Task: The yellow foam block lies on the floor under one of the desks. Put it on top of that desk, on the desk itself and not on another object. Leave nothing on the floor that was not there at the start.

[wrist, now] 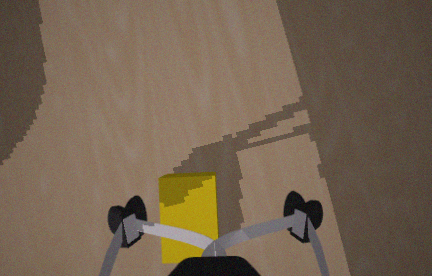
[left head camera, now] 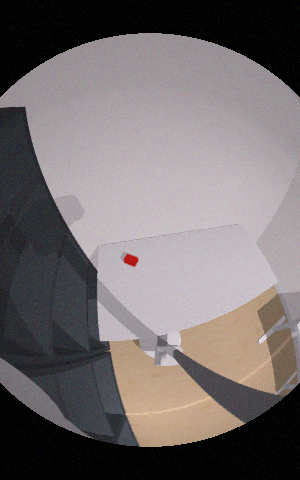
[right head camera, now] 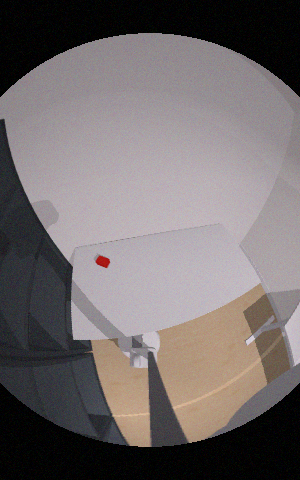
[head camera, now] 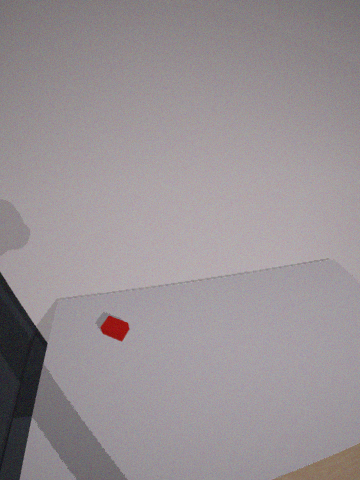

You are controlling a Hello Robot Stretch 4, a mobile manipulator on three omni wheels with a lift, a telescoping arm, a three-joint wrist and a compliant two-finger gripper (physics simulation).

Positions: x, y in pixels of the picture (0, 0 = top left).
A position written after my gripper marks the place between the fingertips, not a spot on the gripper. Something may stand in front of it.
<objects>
my gripper: wrist 215, 209
yellow foam block: wrist 187, 200
</objects>
